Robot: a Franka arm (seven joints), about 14 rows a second.
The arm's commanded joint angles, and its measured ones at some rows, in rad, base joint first. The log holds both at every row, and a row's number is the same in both.
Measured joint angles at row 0:
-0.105 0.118 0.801 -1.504 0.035 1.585 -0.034
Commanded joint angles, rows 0 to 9:
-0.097 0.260 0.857 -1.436 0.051 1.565 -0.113
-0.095 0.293 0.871 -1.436 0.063 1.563 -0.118
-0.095 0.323 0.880 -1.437 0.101 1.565 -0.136
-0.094 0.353 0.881 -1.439 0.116 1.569 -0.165
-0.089 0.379 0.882 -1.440 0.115 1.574 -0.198
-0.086 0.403 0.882 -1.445 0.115 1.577 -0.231
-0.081 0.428 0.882 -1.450 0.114 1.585 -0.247
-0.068 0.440 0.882 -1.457 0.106 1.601 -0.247
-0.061 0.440 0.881 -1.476 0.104 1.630 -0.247
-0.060 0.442 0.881 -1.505 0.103 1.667 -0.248
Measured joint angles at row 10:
-0.077 0.427 0.875 -1.491 0.091 1.622 -0.229
